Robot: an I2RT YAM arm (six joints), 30 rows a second.
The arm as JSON. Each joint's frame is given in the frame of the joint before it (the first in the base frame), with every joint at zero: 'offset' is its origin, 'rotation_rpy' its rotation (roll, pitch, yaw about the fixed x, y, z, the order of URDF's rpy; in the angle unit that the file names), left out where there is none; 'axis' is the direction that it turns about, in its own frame. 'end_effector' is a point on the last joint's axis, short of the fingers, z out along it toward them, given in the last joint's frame.
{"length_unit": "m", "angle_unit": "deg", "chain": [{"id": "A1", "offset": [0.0, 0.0, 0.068], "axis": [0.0, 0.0, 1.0]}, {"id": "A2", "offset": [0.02, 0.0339, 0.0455], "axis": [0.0, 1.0, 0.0]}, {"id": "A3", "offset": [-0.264, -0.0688, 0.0], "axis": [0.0, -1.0, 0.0]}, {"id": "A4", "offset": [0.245, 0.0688, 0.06], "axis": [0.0, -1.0, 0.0]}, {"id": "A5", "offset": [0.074, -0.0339, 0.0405], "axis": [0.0, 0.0, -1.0]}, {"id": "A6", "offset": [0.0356, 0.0, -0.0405], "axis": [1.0, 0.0, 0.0]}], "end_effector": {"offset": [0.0, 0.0, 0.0], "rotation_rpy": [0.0, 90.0, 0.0]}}
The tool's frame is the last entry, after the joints.
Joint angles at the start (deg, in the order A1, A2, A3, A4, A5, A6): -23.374, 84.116, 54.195, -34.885, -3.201, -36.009
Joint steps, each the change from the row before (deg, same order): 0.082, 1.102, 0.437, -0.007, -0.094, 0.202; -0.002, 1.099, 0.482, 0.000, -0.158, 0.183; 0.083, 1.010, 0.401, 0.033, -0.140, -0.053; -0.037, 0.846, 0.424, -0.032, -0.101, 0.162; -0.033, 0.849, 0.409, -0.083, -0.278, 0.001; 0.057, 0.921, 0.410, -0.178, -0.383, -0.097; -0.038, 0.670, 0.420, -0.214, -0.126, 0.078; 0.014, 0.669, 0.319, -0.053, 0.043, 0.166; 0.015, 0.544, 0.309, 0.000, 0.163, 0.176; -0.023, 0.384, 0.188, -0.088, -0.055, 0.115
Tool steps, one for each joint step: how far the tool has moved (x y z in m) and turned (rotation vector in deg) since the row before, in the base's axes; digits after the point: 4 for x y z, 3 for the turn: 0.0030, -0.0008, -0.0029, 0.427, 0.560, -0.061; 0.0029, -0.0012, -0.0027, 0.449, 0.490, -0.104; 0.0028, -0.0006, -0.0027, 0.324, 0.484, 0.188; 0.0023, -0.0011, -0.0019, 0.327, 0.365, -0.146; 0.0022, -0.0009, -0.0021, 0.443, 0.379, 0.073; 0.0023, -0.0004, -0.0026, 0.562, 0.501, 0.290; 0.0017, -0.0009, -0.0014, 0.319, 0.374, -0.064; 0.0017, -0.0007, -0.0018, 0.182, 0.375, -0.156; 0.0016, -0.0007, -0.0012, 0.015, 0.264, -0.207; 0.0008, -0.0005, -0.0011, 0.200, 0.233, -0.111
